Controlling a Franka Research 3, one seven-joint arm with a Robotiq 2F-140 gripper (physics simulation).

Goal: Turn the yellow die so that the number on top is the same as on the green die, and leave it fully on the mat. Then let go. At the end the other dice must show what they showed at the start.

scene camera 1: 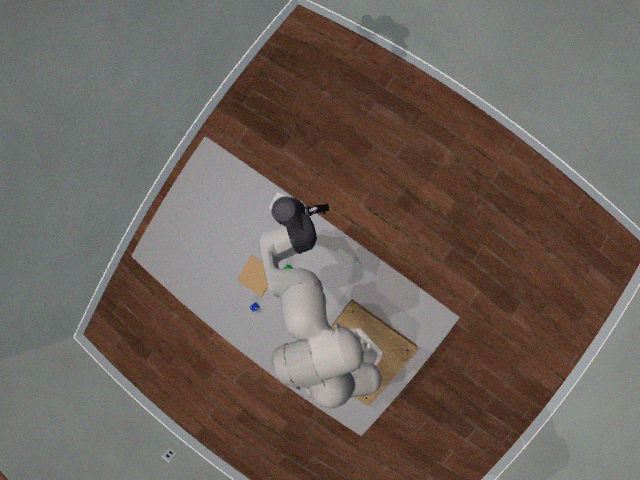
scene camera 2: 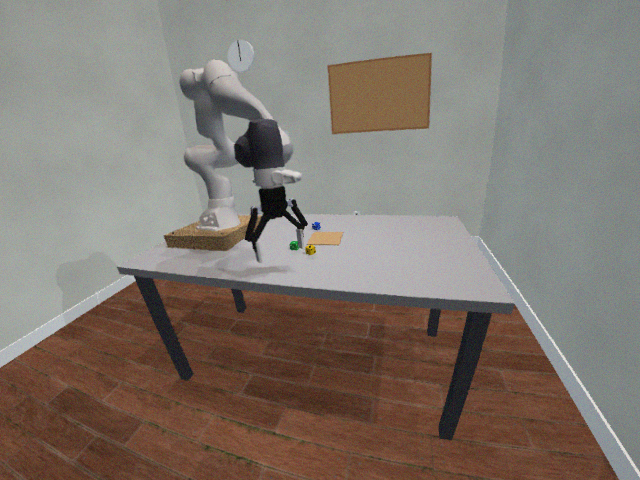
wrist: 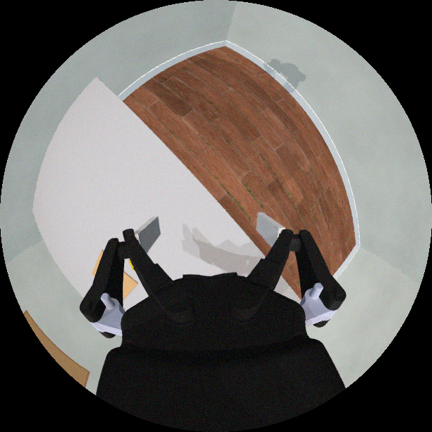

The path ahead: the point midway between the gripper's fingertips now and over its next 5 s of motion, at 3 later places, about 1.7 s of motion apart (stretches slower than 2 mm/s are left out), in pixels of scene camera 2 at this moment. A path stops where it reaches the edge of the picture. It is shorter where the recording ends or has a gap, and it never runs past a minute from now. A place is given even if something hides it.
My gripper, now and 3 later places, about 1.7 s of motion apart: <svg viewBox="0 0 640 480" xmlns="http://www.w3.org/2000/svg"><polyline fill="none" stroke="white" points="281,254 296,241 301,253 313,237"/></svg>
